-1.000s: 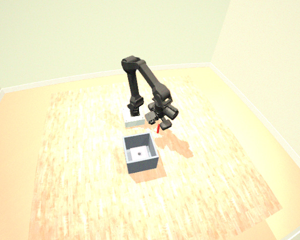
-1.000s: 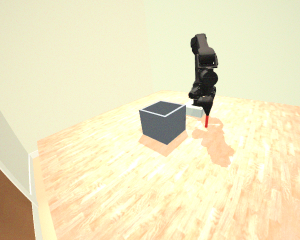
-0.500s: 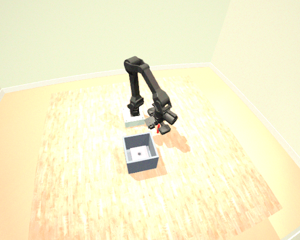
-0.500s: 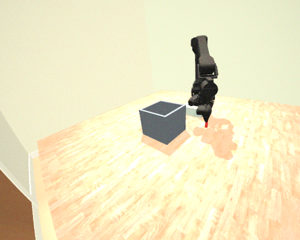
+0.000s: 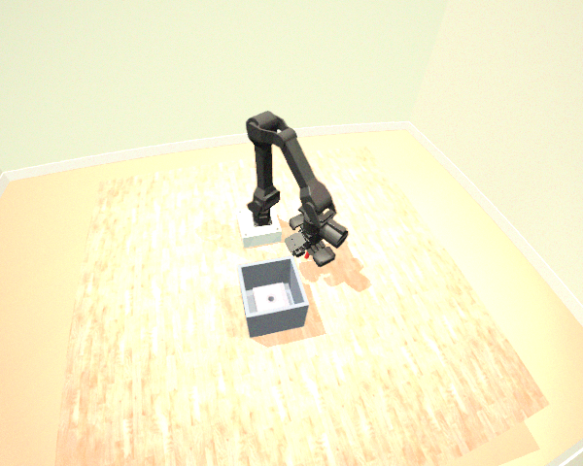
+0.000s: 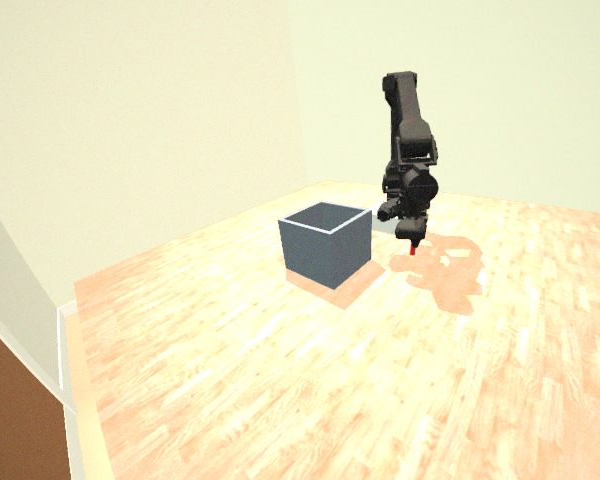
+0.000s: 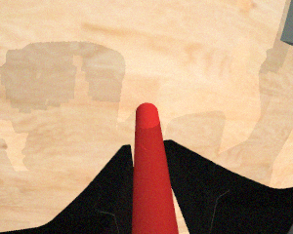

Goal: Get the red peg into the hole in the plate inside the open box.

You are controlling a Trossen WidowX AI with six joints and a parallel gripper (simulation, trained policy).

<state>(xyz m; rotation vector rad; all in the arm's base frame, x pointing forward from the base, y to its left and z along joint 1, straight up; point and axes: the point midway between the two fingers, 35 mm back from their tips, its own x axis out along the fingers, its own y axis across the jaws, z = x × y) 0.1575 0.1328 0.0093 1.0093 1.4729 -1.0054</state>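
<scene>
The plate lies 16 cm to the right of my gripper tip, 16 cm ahead of it and 2 cm above it. Round my gripper tip: red peg (1 cm above).
</scene>
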